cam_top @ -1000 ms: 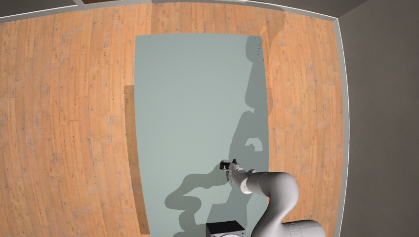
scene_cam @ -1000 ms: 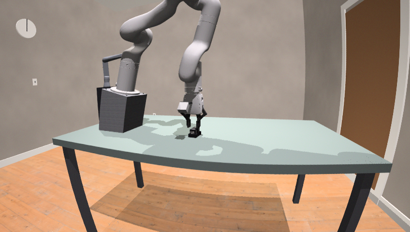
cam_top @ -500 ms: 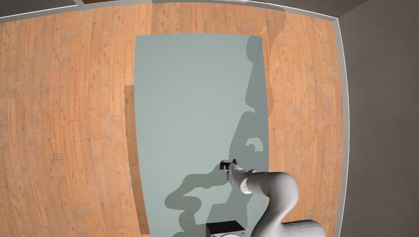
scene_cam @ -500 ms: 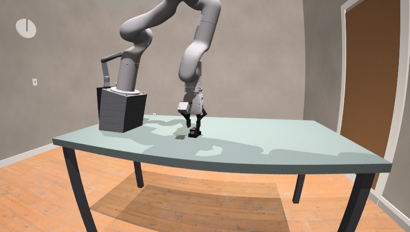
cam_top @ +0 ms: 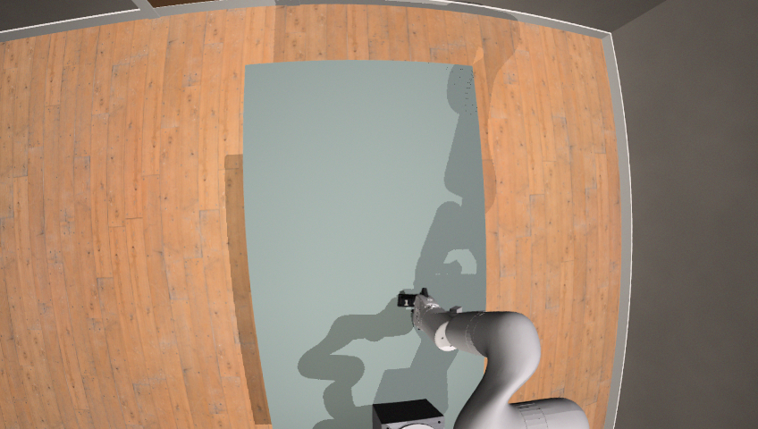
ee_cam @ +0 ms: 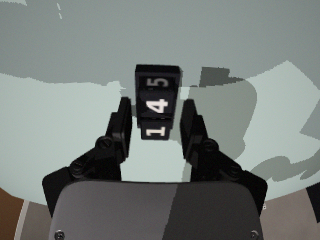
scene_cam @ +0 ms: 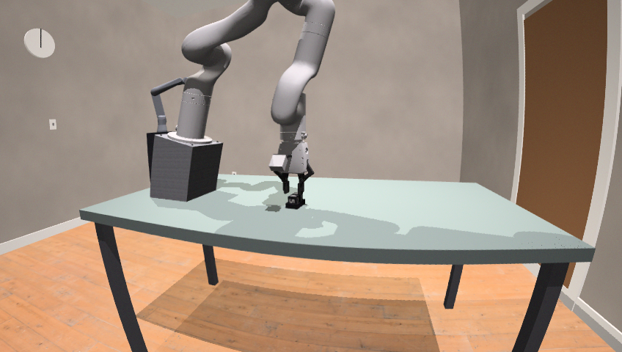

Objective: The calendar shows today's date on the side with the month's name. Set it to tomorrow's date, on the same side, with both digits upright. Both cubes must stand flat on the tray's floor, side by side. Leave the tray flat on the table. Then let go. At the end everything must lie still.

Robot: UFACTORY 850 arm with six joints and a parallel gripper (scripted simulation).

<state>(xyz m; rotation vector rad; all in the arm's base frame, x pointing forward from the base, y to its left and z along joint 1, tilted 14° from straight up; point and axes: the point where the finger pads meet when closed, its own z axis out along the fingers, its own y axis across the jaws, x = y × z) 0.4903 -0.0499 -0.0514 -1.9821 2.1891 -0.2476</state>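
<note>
The black cube lies 40 mm below my hand. Also, from my hand: black tray 20 mm to the left, 60 mm below.
</note>
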